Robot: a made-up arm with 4 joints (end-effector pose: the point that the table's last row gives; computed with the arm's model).
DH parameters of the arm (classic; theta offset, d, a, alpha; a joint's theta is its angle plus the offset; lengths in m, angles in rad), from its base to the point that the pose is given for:
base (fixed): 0 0 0 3.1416
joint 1: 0 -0.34 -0.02 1.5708
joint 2: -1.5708 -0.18 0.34 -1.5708
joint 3: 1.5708 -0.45 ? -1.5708
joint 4: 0.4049 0 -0.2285 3.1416
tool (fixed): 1.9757 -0.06 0 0
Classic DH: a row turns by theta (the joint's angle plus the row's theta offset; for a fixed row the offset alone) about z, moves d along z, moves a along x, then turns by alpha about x.
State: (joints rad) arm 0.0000 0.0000 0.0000 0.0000
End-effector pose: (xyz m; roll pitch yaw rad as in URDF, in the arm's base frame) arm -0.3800 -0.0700 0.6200 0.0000 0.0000 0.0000
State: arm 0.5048 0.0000 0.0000 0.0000
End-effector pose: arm -0.3664 0.1225 0.6200 0.0000 0.0000 -0.5048
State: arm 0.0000 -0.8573 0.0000 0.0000
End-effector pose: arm -0.4673 -0.0700 0.2511 0.0000 -0.8573 0.0000
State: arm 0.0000 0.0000 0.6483 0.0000
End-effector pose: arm -0.3800 -0.0561 0.6986 0.6483 0.0000 0.0000
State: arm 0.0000 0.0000 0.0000 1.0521
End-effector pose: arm -0.2430 -0.2541 0.6200 0.0000 0.0000 -1.0521
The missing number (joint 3, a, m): 0.1
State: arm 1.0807 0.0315 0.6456 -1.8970
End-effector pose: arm -0.5095 0.5100 0.6039 -0.2013 -0.6185 0.8703
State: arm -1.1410 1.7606 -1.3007 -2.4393
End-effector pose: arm 0.5207 0.4356 0.8847 1.6720 -1.0494 -2.3539
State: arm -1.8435 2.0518 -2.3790 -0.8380
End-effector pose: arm 0.1516 0.5685 0.6809 1.2048 0.3634 -0.6855
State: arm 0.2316 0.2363 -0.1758 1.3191
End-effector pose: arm -0.2364 -0.2764 0.6885 -0.2740 -0.1066 -1.5151
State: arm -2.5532 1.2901 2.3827 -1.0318
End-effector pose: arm -0.0909 0.3016 1.0237 1.7853 0.3359 1.8329
